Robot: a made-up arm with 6 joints.
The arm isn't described. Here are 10 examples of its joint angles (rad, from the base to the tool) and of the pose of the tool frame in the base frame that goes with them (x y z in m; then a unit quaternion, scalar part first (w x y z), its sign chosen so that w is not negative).
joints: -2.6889 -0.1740 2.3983 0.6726 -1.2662 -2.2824
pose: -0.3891 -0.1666 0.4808 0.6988 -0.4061 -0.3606 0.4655
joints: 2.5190 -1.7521 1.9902 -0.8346 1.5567 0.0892
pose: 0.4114 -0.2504 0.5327 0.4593 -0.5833 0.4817 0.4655
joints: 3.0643 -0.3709 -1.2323 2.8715 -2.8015 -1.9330
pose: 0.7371 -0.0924 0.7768 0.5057 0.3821 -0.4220 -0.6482
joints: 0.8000 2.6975 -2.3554 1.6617 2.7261 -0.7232
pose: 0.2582 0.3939 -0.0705 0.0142 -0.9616 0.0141 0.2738
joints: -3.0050 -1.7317 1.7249 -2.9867 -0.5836 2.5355
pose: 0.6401 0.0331 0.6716 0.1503 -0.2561 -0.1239 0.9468
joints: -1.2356 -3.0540 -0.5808 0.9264 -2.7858 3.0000
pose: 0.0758 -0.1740 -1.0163 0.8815 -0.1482 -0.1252 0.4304
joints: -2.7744 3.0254 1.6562 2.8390 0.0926 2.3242
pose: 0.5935 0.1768 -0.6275 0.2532 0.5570 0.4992 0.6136
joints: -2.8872 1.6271 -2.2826 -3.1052 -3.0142 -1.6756
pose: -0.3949 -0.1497 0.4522 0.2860 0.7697 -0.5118 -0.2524
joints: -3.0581 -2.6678 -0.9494 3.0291 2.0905 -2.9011
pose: -0.0040 -0.0563 -0.9561 0.1945 0.2855 0.0165 -0.9383
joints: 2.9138 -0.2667 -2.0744 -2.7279 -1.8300 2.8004
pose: 0.6195 -0.2337 0.4588 0.3628 0.2571 -0.1645 0.8805
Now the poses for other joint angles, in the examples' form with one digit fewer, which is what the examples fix.
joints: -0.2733 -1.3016 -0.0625 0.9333 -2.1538 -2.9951
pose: -1.170 0.298 0.344 0.425 0.894 -0.014 0.140
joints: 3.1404 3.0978 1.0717 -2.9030 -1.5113 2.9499
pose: 0.535 -0.072 -0.817 0.120 0.304 -0.087 0.941
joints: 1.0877 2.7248 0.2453 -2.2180 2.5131 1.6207
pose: 0.196 0.359 -1.028 0.763 -0.150 0.221 -0.588
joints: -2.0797 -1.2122 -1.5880 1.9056 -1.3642 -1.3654
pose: 0.387 0.811 -0.217 0.650 -0.679 -0.286 0.188
